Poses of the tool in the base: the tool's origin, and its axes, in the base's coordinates. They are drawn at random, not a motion.
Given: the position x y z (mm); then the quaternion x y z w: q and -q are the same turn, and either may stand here.
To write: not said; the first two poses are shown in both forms.
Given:
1: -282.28 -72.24 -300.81 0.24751 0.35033 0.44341 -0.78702
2: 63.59 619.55 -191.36 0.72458 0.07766 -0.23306 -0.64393
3: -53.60 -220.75 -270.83 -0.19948 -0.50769 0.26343 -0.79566
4: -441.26 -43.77 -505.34 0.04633 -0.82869 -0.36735 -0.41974
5: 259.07 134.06 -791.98 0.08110 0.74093 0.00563 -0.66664
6: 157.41 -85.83 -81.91 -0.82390 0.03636 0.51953 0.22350
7: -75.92 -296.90 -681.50 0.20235 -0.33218 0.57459 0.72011
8: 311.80 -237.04 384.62 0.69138 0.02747 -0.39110 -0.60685
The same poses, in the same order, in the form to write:
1: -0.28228 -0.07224 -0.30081 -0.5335 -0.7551 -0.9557
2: 0.06359 0.61955 -0.19136 -1.6501 -0.1769 0.5308
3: -0.05360 -0.22075 -0.27083 0.4286 1.0907 -0.5660
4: -0.44126 -0.04377 -0.50534 -0.1161 2.0774 0.9209
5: 0.25907 0.13406 -0.79198 -0.1830 -1.6722 -0.0127
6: 0.15741 -0.08583 -0.08191 -2.2745 0.1004 1.4342
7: -0.07592 -0.29690 -0.68150 0.4473 -0.7342 1.2700
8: 0.31180 -0.23704 0.38462 -1.5983 -0.0635 0.9041
